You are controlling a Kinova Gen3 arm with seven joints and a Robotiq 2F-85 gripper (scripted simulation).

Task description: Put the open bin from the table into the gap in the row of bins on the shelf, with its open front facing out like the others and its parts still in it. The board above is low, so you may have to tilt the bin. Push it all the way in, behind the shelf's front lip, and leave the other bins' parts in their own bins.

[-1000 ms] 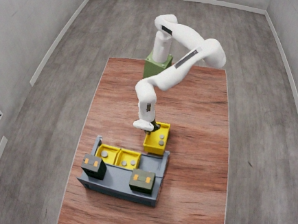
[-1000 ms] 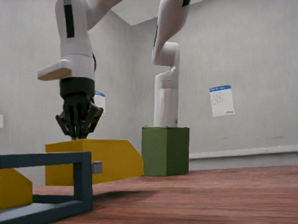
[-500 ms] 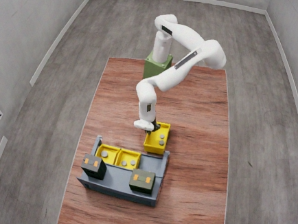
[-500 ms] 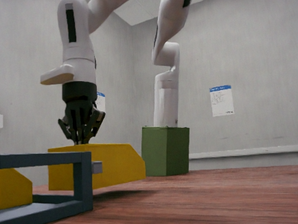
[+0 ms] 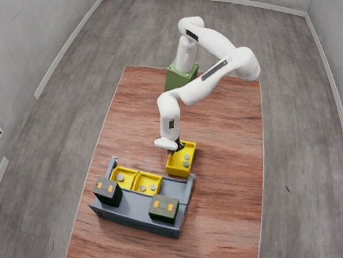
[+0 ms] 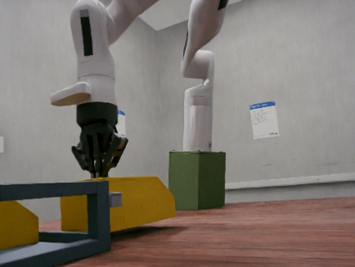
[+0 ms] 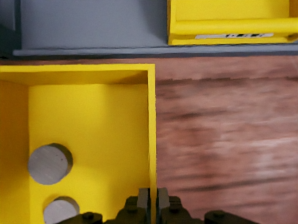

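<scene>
My gripper is now 3 cm short of the grey disc part, 7 cm to the right of it and 6 cm above it. Also, from my hand: grey shelf 22 cm ahead, 9 cm to the right, 2 cm below.
</scene>
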